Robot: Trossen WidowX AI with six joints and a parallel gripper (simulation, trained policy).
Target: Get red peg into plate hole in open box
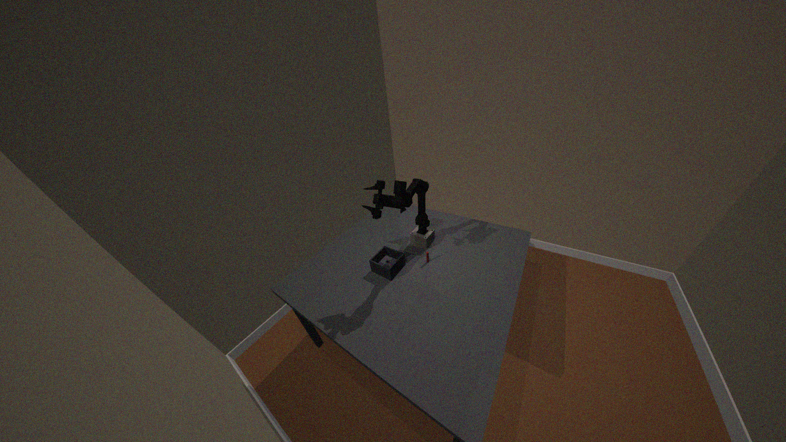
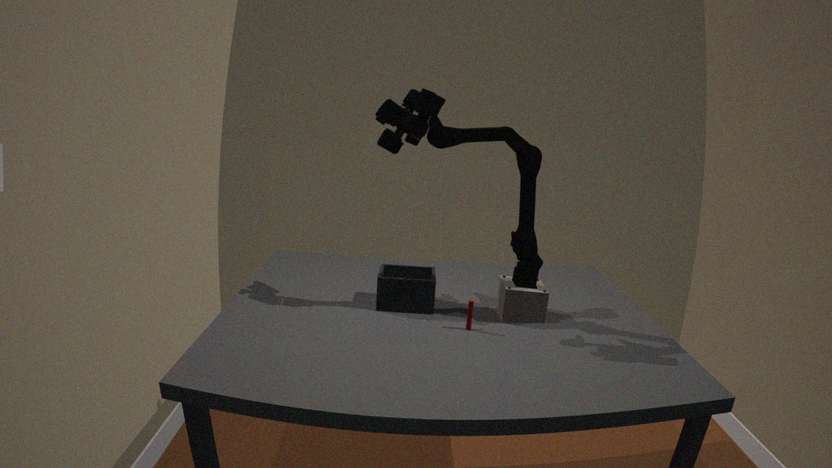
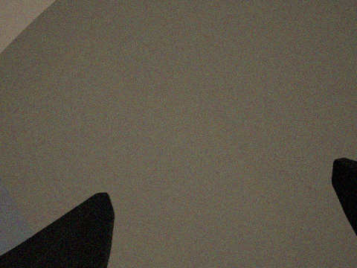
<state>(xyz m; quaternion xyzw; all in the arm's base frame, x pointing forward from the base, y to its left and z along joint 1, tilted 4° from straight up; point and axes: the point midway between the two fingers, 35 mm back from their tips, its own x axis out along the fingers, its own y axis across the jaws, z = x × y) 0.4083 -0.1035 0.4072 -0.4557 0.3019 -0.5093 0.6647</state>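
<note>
Right now my gripper tip is 500 mm above the red peg, 240 mm to the right of it and 220 mm past it. Round my gripper tip: light plate 490 mm below, 60 mm behind, 40 mm to the left; then dark box 510 mm below, 60 mm behind, 40 mm to the left.
</note>
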